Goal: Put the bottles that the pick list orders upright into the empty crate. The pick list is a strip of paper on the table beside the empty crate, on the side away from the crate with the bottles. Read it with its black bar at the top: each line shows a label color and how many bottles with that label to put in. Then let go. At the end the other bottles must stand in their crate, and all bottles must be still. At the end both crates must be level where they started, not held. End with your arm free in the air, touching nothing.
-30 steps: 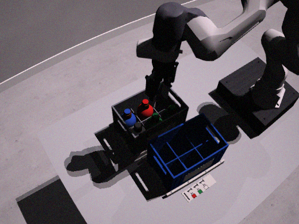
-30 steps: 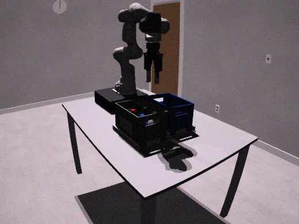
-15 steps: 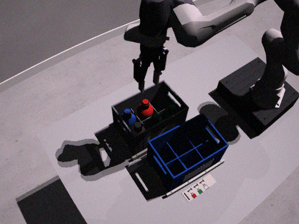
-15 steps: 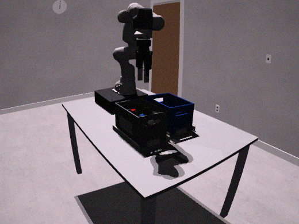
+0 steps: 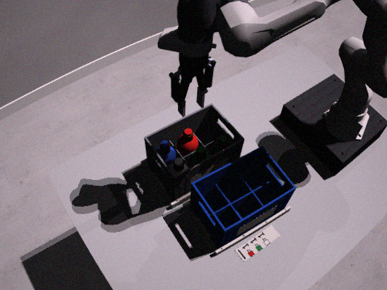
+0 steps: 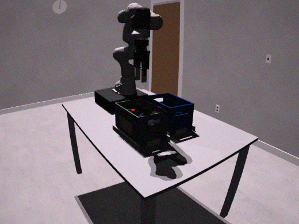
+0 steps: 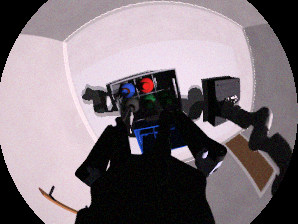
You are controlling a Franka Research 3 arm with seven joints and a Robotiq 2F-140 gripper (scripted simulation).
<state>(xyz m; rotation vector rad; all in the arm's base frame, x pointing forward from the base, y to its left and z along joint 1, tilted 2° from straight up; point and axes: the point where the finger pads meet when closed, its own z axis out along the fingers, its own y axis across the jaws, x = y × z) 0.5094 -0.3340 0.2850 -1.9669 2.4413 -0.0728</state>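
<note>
Now: hand 27 cm above the red-label bottle, 3 cm to the left of it and 3 cm past it. Round my hand: black crate (27 cm below, 1 cm to the left, 1 cm behind); white-labelled bottle (27 cm below, 8 cm ahead, 3 cm to the left); blue-label bottle (27 cm below, 6 cm ahead, 5 cm to the right).
</note>
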